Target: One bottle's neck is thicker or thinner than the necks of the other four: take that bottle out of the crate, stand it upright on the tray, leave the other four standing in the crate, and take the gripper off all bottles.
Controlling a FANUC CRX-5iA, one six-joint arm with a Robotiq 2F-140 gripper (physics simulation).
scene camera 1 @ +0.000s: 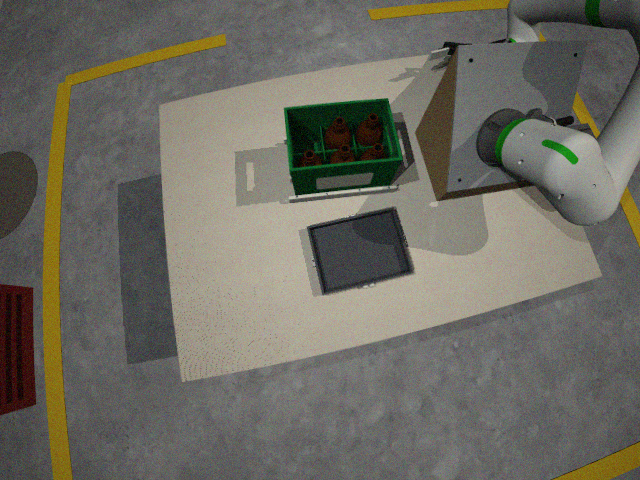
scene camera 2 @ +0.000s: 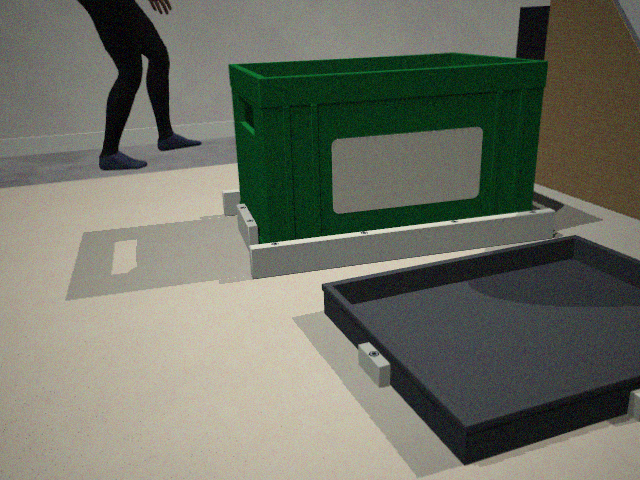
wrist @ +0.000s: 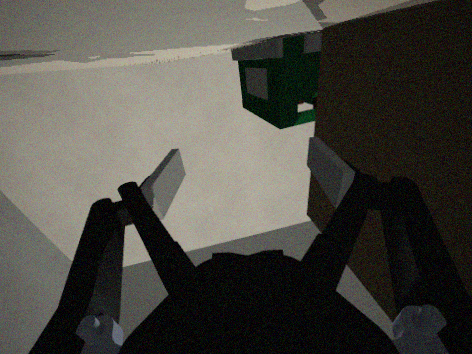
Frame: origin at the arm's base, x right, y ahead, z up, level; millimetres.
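Seen in the pictures: gripper, fingertip midpoint: (scene camera 1: 441,70) (wrist: 243,156); arm's base, link origin: (scene camera 1: 501,137).
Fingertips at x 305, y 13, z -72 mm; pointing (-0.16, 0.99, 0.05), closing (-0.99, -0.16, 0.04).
Note:
Pixels of each thing's top centre, then the offset from my fingertips to it. "spot": a spot on its surface instead.
- green crate, top centre: (scene camera 2: 374,63) (scene camera 1: 341,132) (wrist: 286,109) dx -194, dy +391, dz +72 mm
- dark tray, surface spot: (scene camera 2: 516,341) spot: dx -474, dy +433, dz -98 mm
The green crate (scene camera 1: 385,175) (scene camera 2: 413,113) (wrist: 282,100) stands upright on the table. In scene camera 1, two brown bottles (scene camera 1: 338,136) (scene camera 1: 369,133) stand in its back row, middle and right, and three bottles (scene camera 1: 309,159) (scene camera 1: 342,155) (scene camera 1: 376,152) in its front row. The back left compartment shows no bottle. The front necks are partly hidden by the wall, and I cannot tell which neck differs. The dark tray (scene camera 1: 361,263) (scene camera 2: 516,341) lies in front of the crate, with no bottle on it. My gripper (wrist: 243,156) is open and empty, away from the crate, beside the brown-sided block; scene camera 1 largely hides it.
A large block with a grey face (scene camera 1: 491,82) and a brown side (scene camera 1: 436,129) (scene camera 2: 584,129) (wrist: 395,100) rises right of the crate, next to the arm (scene camera 1: 563,165). Light rails (scene camera 1: 343,194) (scene camera 2: 403,245) border the crate's foot. A person (scene camera 2: 124,67) stands beyond the table.

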